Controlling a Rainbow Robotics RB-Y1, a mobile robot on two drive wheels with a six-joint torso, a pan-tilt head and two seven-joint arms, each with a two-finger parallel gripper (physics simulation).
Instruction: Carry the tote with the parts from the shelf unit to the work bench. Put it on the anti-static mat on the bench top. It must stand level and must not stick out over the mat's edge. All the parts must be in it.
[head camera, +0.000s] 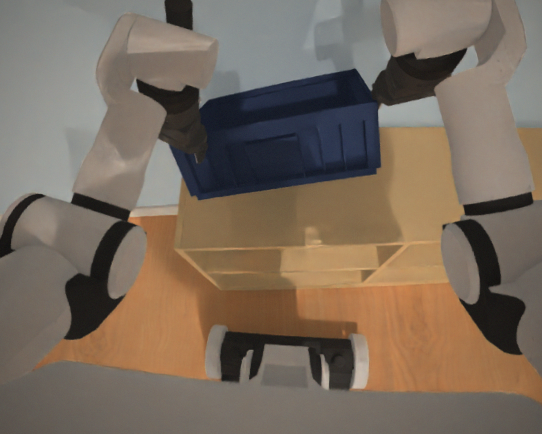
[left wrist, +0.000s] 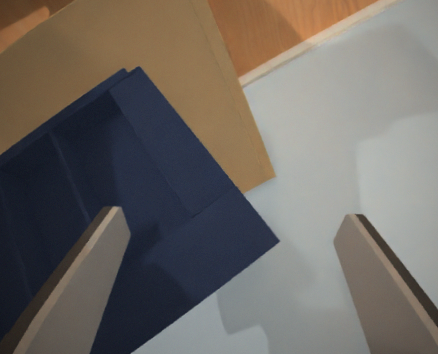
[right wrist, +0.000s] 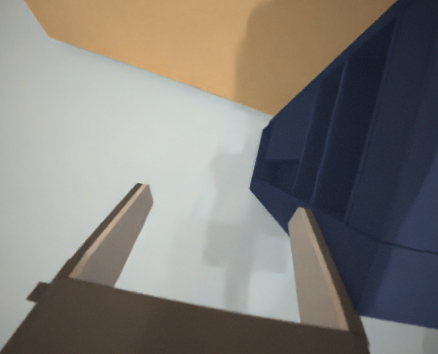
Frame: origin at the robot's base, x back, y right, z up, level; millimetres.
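Seen in the pictures: left gripper, fingertip midpoint: (head camera: 177, 147) (left wrist: 232, 225); right gripper, fingertip midpoint: (head camera: 404, 97) (right wrist: 220, 204).
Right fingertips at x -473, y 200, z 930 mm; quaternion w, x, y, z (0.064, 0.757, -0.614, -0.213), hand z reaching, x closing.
Note:
A point is followed by its place in that frame.
The blue tote (head camera: 272, 150) @[z 870, x -384, y -43 mm] (left wrist: 165, 145) @[z 824, x -360, y -222 mm] (right wrist: 370, 125) @[z 886, x -409, y 156 mm] is over the left part of the shelf unit's top (head camera: 300, 220) @[z 611, x -349, y 20 mm] (left wrist: 165, 40) @[z 611, x -335, y -246 mm] (right wrist: 150, 40) @[z 611, x -603, y 491 mm]. It is turned askew and looks tilted, with a ribbed wall facing the head camera. The parts do not show. My left gripper (head camera: 200, 157) (left wrist: 232, 225) @[z 862, x -391, y -236 mm] is open at the tote's left end; in the left wrist view one finger overlaps the tote and the other is beside it. My right gripper (head camera: 378, 102) (right wrist: 220, 204) @[z 930, x -473, y 200 mm] is open at the tote's right end, one finger overlapping its corner. Contact is unclear. The work bench and mat do not show.
The pale wall (head camera: 280, 40) @[z 899, x -670, y -43 mm] (left wrist: 350, 125) @[z 562, x -622, y -536 mm] (right wrist: 100, 125) @[z 804, x -727, y 538 mm] is behind the shelf unit. The shelf unit extends to the right, with open compartments facing my wheeled base (head camera: 287, 340) @[z 191, x -59, y 0 mm]. The wooden floor (head camera: 415, 325) @[z 1, x -146, y 538 mm] (left wrist: 260, 30) @[z 1, x -484, y -598 mm] lies between them and to the left.

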